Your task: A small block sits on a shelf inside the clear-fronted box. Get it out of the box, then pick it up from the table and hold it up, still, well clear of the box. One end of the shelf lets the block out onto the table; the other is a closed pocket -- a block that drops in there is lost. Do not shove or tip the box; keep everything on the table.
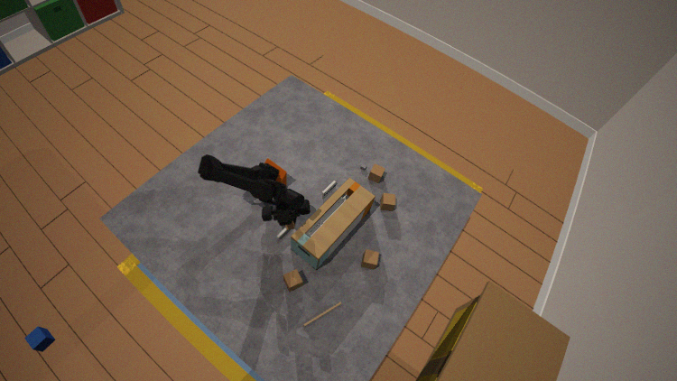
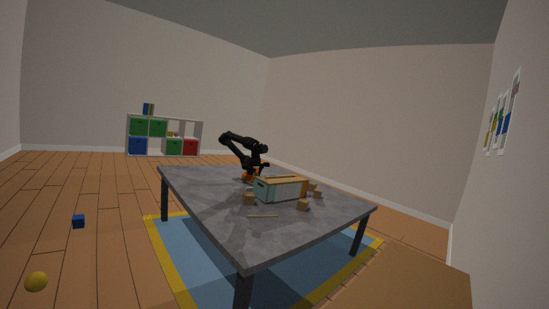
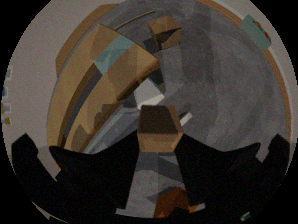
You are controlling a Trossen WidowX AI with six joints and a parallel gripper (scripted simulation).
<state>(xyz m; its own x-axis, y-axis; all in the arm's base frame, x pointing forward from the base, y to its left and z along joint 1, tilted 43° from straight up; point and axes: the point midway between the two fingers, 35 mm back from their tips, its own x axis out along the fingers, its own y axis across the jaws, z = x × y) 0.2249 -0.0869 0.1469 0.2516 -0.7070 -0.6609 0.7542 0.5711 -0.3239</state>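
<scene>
The tan block lies 1 cm to the right of my gripper tip and 1 cm above it. Round my gripper tip: thin wooden stick 30 cm ahead, 21 cm to the right, 10 cm below; tiny grey piece 8 cm ahead, 51 cm to the left, 10 cm below; long box 9 cm ahead, 13 cm to the left, 4 cm below.
</scene>
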